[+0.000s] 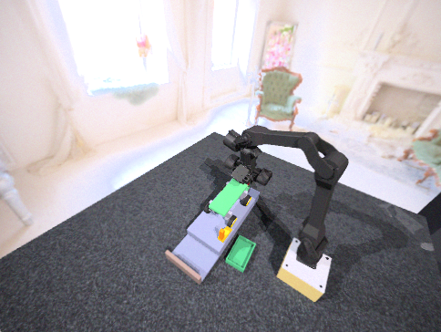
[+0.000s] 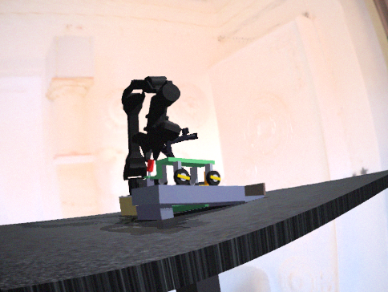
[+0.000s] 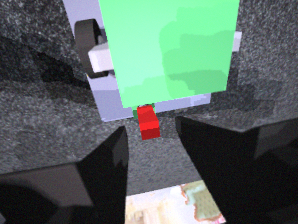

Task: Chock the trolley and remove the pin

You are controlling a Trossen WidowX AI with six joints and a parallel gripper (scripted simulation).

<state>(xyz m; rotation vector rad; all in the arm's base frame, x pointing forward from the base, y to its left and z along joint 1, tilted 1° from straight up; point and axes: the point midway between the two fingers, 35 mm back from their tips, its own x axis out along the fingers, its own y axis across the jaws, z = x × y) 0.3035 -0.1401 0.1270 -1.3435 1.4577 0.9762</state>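
Now: gripper tip 3 cm above the red-headed stop pin and 1 cm to the left of it. Round my gripper tip: green trolley (10 cm to the left, 5 cm below, 3 cm ahead); then yellow chock (22 cm to the left, 8 cm below, 2 cm behind); then ramp (12 cm below, 11 cm to the left, 3 cm ahead).
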